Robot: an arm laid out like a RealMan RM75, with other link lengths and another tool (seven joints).
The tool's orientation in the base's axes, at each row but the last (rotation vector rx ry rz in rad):
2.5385 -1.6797 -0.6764
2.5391 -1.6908 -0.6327
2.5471 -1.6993 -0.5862
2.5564 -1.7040 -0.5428
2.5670 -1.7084 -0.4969
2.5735 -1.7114 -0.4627
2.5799 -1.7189 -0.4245
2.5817 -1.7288 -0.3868
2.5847 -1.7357 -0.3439
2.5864 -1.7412 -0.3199
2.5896 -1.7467 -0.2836
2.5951 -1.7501 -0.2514
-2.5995 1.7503 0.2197
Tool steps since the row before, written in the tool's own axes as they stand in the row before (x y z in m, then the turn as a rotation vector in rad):
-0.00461 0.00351 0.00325 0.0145 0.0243 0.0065
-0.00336 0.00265 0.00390 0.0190 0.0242 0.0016
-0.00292 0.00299 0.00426 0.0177 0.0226 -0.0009
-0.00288 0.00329 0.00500 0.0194 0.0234 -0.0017
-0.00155 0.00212 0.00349 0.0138 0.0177 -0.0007
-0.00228 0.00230 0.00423 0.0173 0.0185 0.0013
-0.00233 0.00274 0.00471 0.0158 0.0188 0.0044
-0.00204 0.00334 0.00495 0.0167 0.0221 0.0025
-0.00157 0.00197 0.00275 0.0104 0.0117 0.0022
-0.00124 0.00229 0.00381 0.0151 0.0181 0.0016
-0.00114 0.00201 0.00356 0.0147 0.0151 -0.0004
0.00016 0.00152 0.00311 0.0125 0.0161 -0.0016
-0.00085 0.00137 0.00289 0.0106 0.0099 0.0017
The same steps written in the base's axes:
-0.00575 0.00329 -0.00049 -0.0188 -0.0216 -0.0047
-0.00478 0.00268 -0.00187 -0.0156 -0.0265 -0.0016
-0.00499 0.00219 -0.00243 -0.0138 -0.0252 0.0007
-0.00540 0.00212 -0.00323 -0.0137 -0.0272 0.0012
-0.00339 0.00110 -0.00252 -0.0108 -0.0197 0.0005
-0.00395 0.00177 -0.00310 -0.0108 -0.0229 -0.0021
-0.00440 0.00168 -0.00359 -0.0123 -0.0212 -0.0047
-0.00481 0.00119 -0.00391 -0.0146 -0.0235 -0.0025
-0.00288 0.00099 -0.00215 -0.0073 -0.0138 -0.0025
-0.00320 0.00067 -0.00325 -0.0114 -0.0206 -0.0019
-0.00280 0.00063 -0.00312 -0.0085 -0.0193 -0.0002
-0.00176 -0.00045 -0.00295 -0.0100 -0.0178 0.0014
-0.00191 0.00049 -0.00266 -0.0054 -0.0134 -0.0021

